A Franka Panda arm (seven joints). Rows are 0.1 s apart.
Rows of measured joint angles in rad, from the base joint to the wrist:
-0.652, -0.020, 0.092, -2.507, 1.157, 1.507, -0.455
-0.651, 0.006, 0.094, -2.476, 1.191, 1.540, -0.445
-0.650, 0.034, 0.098, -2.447, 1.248, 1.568, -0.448
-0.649, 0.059, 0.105, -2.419, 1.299, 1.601, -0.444
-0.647, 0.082, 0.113, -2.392, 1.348, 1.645, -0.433
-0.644, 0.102, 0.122, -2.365, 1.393, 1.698, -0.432
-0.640, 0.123, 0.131, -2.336, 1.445, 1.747, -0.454
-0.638, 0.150, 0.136, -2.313, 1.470, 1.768, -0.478
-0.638, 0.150, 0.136, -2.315, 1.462, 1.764, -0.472
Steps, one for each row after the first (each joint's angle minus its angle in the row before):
0.001, 0.026, 0.002, 0.031, 0.034, 0.033, 0.010
0.001, 0.028, 0.004, 0.029, 0.057, 0.028, -0.003
0.001, 0.025, 0.007, 0.028, 0.051, 0.033, 0.004
0.002, 0.023, 0.008, 0.027, 0.049, 0.044, 0.011
0.003, 0.020, 0.009, 0.027, 0.045, 0.053, 0.001
0.004, 0.021, 0.009, 0.029, 0.052, 0.049, -0.022
0.002, 0.027, 0.005, 0.023, 0.025, 0.021, -0.024
0.000, 0.000, 0.000, -0.002, -0.008, -0.004, 0.006

